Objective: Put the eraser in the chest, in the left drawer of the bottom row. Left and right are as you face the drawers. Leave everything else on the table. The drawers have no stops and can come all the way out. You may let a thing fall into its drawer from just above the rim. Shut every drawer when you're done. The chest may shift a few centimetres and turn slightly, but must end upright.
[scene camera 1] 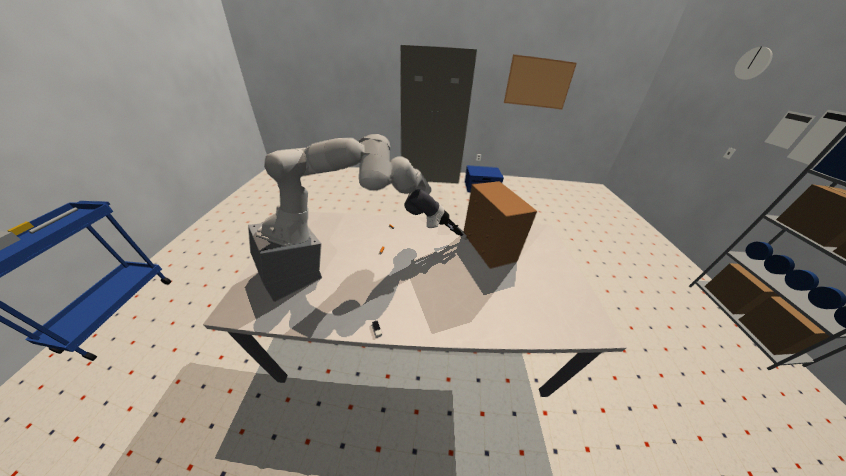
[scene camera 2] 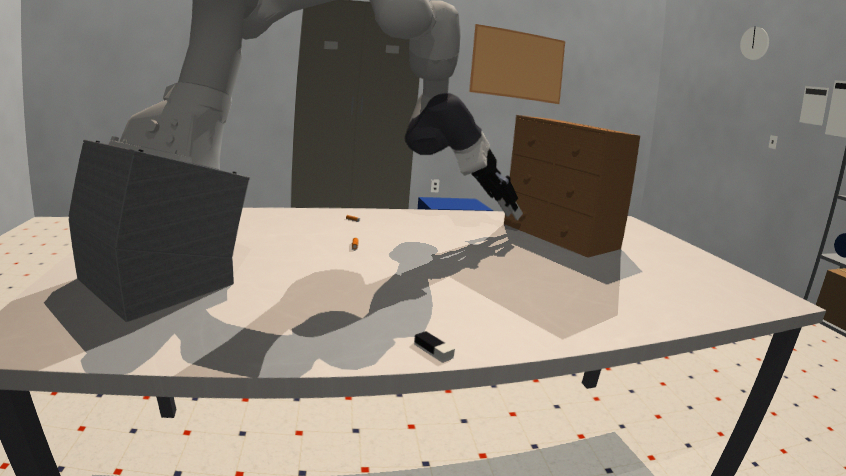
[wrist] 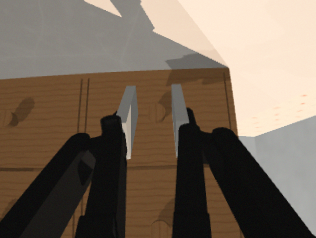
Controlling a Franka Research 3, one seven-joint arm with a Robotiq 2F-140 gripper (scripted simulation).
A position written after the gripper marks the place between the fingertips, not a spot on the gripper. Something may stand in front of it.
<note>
In view: the gripper (scene camera 2: pixel 514 214), a drawer (scene camera 2: pixel 534 210) and a drawer (scene camera 2: pixel 542 135).
The gripper is seen too in the wrist view (wrist: pixel 154 99).
</note>
